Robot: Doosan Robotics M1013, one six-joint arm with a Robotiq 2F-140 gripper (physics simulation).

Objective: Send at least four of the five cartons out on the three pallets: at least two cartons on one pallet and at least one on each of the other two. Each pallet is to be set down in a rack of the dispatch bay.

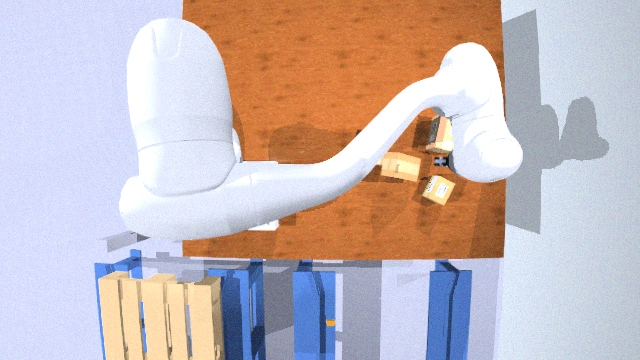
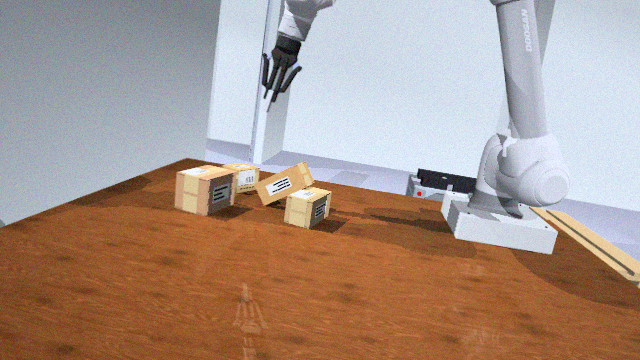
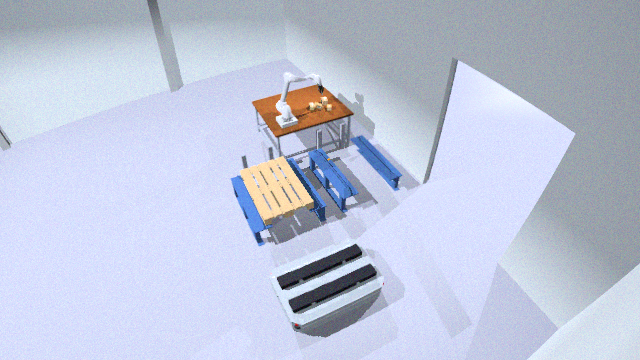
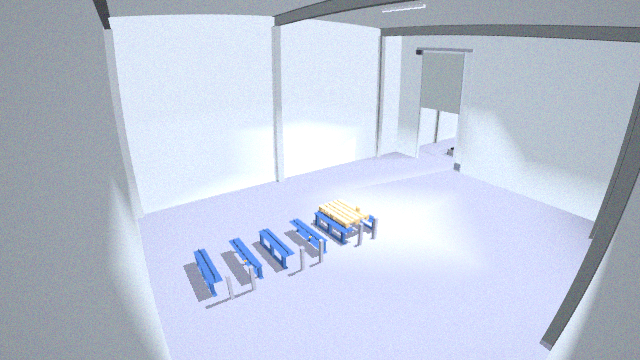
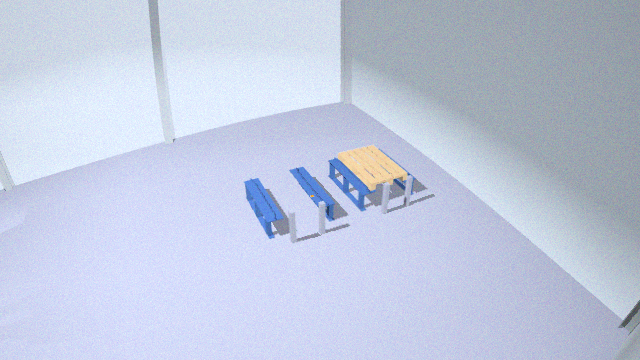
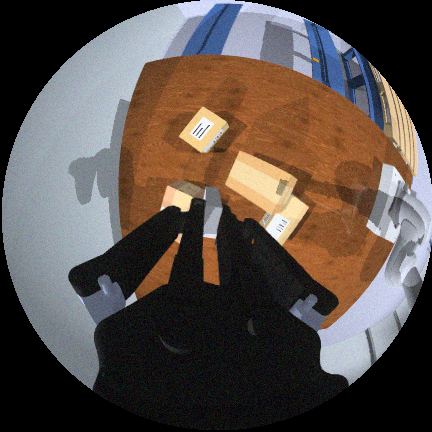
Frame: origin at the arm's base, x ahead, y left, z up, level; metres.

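Seen in the pictures: gripper, fingertip midpoint: (image 2: 265, 111) (image 3: 322, 94) (image 6: 209, 197); arm's base at its link origin: (image 2: 493, 207) (image 3: 287, 118) (image 6: 397, 204).
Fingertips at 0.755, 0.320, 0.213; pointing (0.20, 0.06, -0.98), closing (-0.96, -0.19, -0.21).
Offsets run from my fingertips to a thing's middle, as dx, dy, dz.
My gripper (image 1: 441, 161) (image 2: 271, 97) (image 6: 209, 197) is shut, fingers close together, high above four cartons on the table. A large pinkish carton {+0.083, +0.161, -0.240} (image 1: 440, 134) (image 2: 204, 190) (image 6: 177, 197) stands upright. A flat yellowish carton {+0.111, -0.092, -0.253} (image 1: 439, 190) (image 2: 246, 177) (image 6: 202, 129) lies near it. A longer carton {-0.087, -0.027, -0.218} (image 1: 400, 166) (image 2: 285, 184) (image 6: 260, 180) is tilted, one end raised at a small carton {-0.203, +0.044, -0.253} (image 2: 307, 207) (image 6: 287, 220). A small carton (image 4: 357, 209) is on the pallet (image 4: 341, 212) in a dispatch bay rack. Another pallet (image 1: 202, 320) (image 3: 256, 194) is racked by the table, and one (image 5: 362, 167) is in the store.
The low transport vehicle (image 3: 327, 280) stands in front of the table-side racks without a pallet. Blue rack beams (image 3: 332, 172) (image 3: 377, 160) stand beside the racked pallet. More blue rack beams stand in the dispatch bay (image 4: 207, 270) and the store (image 5: 262, 200), with grey posts (image 4: 302, 259) (image 5: 293, 227).
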